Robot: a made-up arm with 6 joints. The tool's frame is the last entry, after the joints. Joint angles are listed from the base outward.
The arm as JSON. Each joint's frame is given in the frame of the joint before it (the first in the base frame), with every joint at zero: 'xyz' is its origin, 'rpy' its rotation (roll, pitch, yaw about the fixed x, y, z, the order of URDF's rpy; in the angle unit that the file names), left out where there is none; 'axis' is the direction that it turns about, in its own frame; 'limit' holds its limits. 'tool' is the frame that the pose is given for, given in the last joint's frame.
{
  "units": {
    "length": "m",
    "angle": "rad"
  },
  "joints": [
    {
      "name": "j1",
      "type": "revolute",
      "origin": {
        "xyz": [
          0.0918,
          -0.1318,
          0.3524
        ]
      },
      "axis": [
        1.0,
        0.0,
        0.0
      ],
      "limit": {
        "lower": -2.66,
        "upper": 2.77
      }
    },
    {
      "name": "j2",
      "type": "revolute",
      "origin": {
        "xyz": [
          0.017,
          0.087,
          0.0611
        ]
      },
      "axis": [
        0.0,
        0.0,
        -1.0
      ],
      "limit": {
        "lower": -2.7,
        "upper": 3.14
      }
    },
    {
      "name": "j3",
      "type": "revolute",
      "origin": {
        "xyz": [
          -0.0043,
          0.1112,
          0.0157
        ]
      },
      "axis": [
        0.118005,
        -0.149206,
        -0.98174
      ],
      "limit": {
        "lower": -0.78,
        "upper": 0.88
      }
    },
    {
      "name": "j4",
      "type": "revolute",
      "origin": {
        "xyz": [
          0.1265,
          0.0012,
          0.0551
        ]
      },
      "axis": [
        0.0,
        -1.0,
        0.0
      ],
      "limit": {
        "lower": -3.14,
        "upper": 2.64
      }
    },
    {
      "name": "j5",
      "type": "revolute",
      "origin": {
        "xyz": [
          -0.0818,
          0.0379,
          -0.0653
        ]
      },
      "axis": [
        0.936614,
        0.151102,
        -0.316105
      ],
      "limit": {
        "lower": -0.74,
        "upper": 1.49
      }
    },
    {
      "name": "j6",
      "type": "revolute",
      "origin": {
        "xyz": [
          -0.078,
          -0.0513,
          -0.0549
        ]
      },
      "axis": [
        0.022,
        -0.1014,
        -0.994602
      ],
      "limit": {
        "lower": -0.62,
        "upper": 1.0
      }
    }
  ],
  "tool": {
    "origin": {
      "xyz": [
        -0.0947,
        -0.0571,
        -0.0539
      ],
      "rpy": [
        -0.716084,
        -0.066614,
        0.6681
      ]
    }
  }
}
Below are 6 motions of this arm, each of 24 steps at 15 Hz.
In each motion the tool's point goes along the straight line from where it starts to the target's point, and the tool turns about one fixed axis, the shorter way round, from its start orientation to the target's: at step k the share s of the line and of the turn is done. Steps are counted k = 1, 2, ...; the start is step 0. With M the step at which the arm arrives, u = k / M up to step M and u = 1 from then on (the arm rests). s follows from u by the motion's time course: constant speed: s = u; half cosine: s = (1 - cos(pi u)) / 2; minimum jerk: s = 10 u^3 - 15 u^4 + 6 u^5.
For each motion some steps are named. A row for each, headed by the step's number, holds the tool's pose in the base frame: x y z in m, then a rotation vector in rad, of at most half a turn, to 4 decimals.
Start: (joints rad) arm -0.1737 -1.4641 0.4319 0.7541 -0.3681 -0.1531
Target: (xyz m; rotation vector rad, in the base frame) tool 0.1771 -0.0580 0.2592 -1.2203 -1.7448 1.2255
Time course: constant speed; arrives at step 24
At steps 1, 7, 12, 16, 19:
1: 0.1340 -0.0652 0.2199 -0.7881 -1.5151 1.3897
7: 0.1452 -0.0633 0.2301 -0.8999 -1.5785 1.3533
12: 0.1546 -0.0618 0.2387 -0.9936 -1.6295 1.3196
16: 0.1621 -0.0605 0.2455 -1.0689 -1.6691 1.2903
19: 0.1677 -0.0596 0.2506 -1.1256 -1.6980 1.2670

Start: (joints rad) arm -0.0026 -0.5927 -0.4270 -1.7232 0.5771 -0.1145
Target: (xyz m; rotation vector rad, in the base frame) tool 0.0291 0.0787 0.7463 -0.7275 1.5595 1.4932
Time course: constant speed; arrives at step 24
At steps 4, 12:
4: 0.0180 0.0659 0.7760 -0.5201 1.4812 1.2628
12: 0.0225 0.0710 0.7641 -0.6018 1.5146 1.3549

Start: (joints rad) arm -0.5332 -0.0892 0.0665 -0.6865 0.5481 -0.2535
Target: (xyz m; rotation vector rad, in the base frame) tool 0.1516 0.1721 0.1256 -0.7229 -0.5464 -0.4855
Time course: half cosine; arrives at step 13
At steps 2, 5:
2: -0.0960 0.1110 0.3612 -0.4689 0.3356 0.4960
5: -0.0263 0.1282 0.2949 -0.5579 0.0878 0.2241

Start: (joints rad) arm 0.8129 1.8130 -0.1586 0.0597 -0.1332 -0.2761
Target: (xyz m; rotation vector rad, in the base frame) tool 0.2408 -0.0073 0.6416 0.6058 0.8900 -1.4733
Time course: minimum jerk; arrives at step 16
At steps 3, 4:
3: 0.1188 0.0084 0.4615 0.0296 0.5414 -0.4812
4: 0.1258 0.0075 0.4718 0.0611 0.5639 -0.5383

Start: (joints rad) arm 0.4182 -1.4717 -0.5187 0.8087 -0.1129 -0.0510
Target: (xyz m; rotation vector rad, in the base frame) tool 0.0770 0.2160 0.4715 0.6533 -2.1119 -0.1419
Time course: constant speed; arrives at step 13
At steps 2, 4, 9, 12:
2: 0.0695 0.1187 0.3094 0.4748 -2.1994 1.3393
4: 0.0708 0.1364 0.3389 0.5227 -2.2325 1.0646
9: 0.0743 0.1806 0.4126 0.6120 -2.2169 0.3845
12: 0.0763 0.2072 0.4568 0.6454 -2.1454 -0.0123

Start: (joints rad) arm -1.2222 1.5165 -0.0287 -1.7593 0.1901 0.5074
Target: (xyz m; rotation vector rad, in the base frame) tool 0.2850 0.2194 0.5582 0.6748 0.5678 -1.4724
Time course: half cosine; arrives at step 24
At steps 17, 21, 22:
17: 0.2755 0.2370 0.5290 0.5128 0.6111 -1.4495
21: 0.2831 0.2228 0.5525 0.6432 0.5765 -1.4684
22: 0.2842 0.2209 0.5557 0.6607 0.5717 -1.4706

